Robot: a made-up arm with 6 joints.
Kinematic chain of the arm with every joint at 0, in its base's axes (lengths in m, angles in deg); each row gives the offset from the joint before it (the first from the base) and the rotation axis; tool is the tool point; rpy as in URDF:
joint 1: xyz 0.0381 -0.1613 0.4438 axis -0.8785 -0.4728 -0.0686
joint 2: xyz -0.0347 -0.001 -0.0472 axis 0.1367 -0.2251 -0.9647
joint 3: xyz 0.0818 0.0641 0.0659 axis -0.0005 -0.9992 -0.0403
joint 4: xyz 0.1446 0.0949 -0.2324 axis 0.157 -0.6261 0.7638
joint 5: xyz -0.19 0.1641 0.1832 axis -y
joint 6: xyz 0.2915 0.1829 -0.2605 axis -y
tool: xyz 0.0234 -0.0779 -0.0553 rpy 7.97 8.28 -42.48
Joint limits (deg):
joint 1: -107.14..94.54
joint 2: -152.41..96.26
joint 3: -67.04..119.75
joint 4: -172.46..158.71
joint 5: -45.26..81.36
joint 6: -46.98..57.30
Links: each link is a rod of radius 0.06 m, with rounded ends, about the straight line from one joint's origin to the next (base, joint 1, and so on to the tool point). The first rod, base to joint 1, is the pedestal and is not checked.
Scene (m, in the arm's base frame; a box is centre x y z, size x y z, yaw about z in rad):
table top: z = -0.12
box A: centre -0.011 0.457 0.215 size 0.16 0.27 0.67 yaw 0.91
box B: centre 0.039 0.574 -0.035 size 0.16 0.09 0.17 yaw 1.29
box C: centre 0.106 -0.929 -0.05 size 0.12 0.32 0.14 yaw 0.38
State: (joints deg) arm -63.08 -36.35 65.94 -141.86 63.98 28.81
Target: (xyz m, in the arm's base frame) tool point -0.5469 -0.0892 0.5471
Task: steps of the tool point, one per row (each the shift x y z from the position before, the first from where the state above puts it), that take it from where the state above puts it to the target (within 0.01 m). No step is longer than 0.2 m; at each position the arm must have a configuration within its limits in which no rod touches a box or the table.
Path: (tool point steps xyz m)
1: -0.1039 0.1060 0.0144
2: -0.0916 0.0850 0.0805
3: -0.0632 0.0440 0.1299
4: -0.0232 -0.0089 0.1537
5: 0.0222 -0.0628 0.1479
6: -0.1373 0.0218 0.0545
7: -0.1435 -0.0053 0.0295
8: -0.1407 -0.0292 0.0029
9: -0.1299 -0.0493 -0.0231
10: -0.1126 -0.0651 -0.0467
11: -0.0985 -0.0430 -0.0850
12: -0.0746 -0.0673 -0.0948
13: -0.0456 -0.0895 -0.0952

